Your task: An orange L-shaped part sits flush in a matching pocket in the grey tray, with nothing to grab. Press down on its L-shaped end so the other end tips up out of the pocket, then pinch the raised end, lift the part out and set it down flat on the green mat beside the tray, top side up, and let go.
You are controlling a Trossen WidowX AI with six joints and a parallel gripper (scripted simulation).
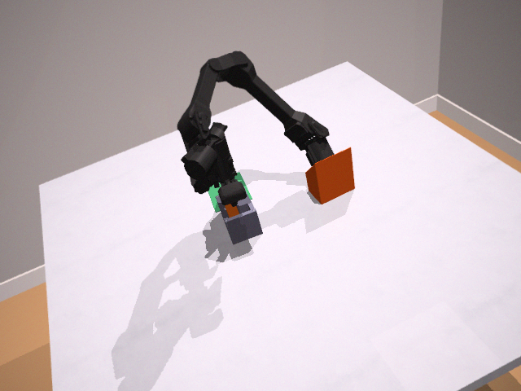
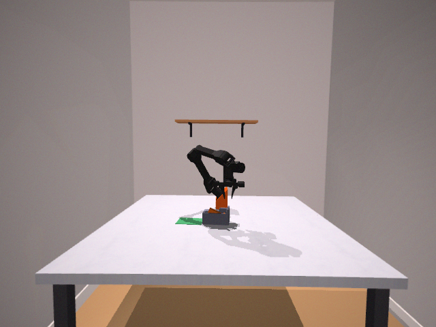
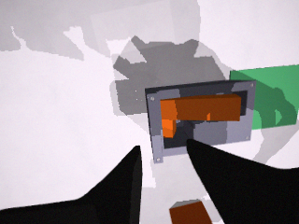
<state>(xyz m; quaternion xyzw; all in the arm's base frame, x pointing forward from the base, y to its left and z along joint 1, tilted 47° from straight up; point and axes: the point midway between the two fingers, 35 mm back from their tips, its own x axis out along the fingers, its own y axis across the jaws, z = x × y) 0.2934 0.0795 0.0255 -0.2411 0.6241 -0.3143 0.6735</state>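
My gripper tip is 1 cm past the orange L-shaped part, 5 cm to the left of it and 10 cm above it. Round my gripper tip: green mat: 3 cm behind, 22 cm to the right, 16 cm below.
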